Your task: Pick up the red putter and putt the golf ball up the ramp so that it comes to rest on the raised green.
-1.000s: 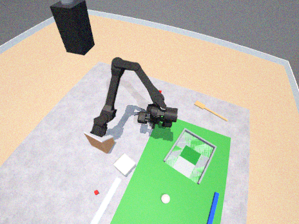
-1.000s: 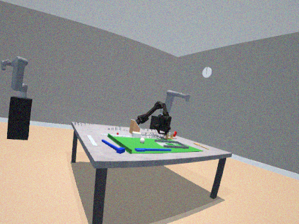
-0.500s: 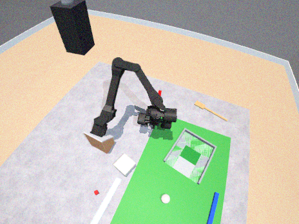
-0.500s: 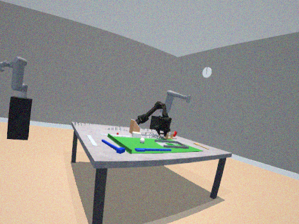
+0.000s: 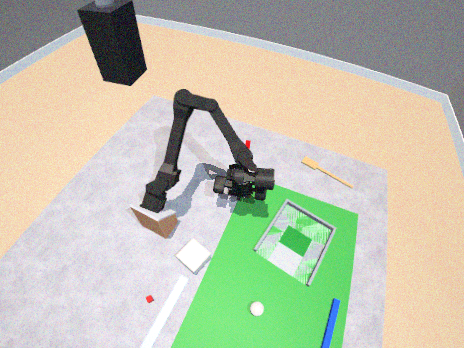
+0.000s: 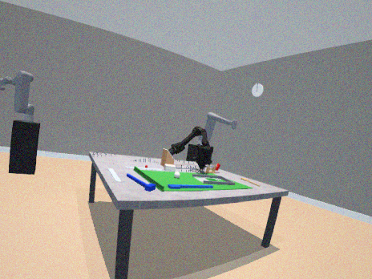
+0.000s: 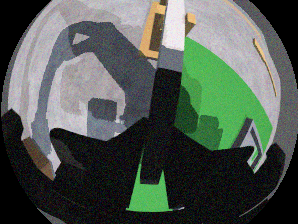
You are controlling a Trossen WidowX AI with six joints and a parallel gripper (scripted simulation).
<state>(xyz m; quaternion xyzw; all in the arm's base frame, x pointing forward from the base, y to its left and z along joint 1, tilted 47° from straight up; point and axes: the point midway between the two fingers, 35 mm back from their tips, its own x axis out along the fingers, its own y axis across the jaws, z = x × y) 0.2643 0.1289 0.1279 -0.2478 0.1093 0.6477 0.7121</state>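
Right now my gripper tip is 80 mm past the white block, 280 mm to the left of it and 10 mm above it. Round my gripper tip: small wooden piece 20 mm behind, 130 mm to the left; then red putter 20 mm behind, 110 mm to the left, 30 mm above; then green mat 220 mm ahead, 270 mm to the right, 30 mm below.
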